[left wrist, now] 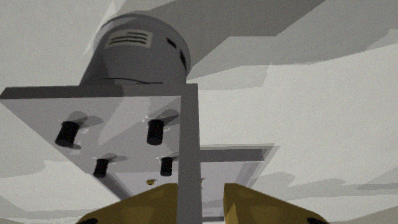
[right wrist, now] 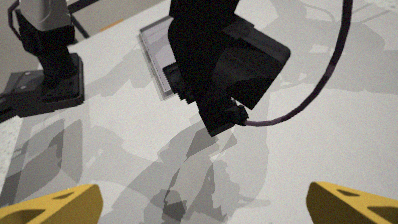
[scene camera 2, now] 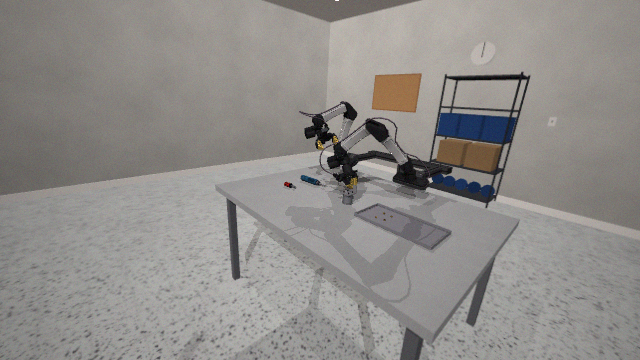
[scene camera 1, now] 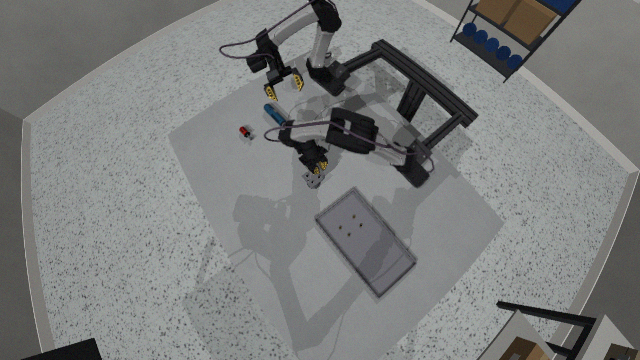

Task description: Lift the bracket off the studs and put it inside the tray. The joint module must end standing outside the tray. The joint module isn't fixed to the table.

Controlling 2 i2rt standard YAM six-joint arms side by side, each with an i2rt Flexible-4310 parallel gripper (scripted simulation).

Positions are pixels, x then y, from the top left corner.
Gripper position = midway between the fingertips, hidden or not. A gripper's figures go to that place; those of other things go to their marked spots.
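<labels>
My left gripper [left wrist: 200,192] is 0.10 m from the lens. A joint module [left wrist: 128,49] is 0.11 m from the lens, so it sits at a distance of its own. The marked spots on the joint module and a tray [left wrist: 232,165] are 0.22 m apart, and the tray is 0.29 m from the lens.
</labels>
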